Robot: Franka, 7 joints.
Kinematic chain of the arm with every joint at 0, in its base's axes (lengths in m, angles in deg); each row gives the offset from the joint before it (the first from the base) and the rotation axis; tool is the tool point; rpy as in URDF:
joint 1: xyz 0 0 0.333 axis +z
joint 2: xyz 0 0 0 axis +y
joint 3: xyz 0 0 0.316 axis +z
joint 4: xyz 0.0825 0 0 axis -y
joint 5: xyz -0.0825 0 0.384 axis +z
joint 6: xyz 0 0 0 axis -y
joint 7: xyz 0.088 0 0 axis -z
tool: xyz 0 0 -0.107 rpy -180 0 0
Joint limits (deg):
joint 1: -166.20..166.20
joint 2: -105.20..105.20
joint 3: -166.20..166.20
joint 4: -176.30..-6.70
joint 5: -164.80..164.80
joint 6: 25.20..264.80
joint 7: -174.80..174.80
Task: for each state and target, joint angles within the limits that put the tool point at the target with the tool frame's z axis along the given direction. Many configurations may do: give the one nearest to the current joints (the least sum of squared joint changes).
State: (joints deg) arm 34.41 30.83 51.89 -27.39 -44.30 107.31 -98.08
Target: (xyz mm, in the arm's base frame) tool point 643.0 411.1 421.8 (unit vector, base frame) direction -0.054 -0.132 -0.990
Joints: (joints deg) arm 21.29 60.70 41.32 -29.78 -39.19 77.02 -98.08
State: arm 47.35 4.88 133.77 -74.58 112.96 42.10 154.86
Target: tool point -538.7 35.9 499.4 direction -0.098 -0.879 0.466
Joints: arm 36.36 -8.45 123.77 -120.73 113.40 60.38 154.86
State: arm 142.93 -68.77 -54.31 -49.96 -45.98 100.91 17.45
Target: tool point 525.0 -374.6 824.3 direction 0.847 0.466 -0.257
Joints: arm 113.24 -64.23 -49.24 -41.45 -52.96 104.65 17.45
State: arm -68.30 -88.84 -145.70 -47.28 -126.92 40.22 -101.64
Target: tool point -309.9 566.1 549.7 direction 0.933 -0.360 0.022
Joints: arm -52.35 -71.61 -154.76 -7.92 -136.87 30.34 -101.64
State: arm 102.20 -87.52 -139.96 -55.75 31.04 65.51 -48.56
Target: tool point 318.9 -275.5 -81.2 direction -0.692 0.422 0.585
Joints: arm 130.55 -95.00 -165.44 -58.88 -15.50 25.20 -48.56
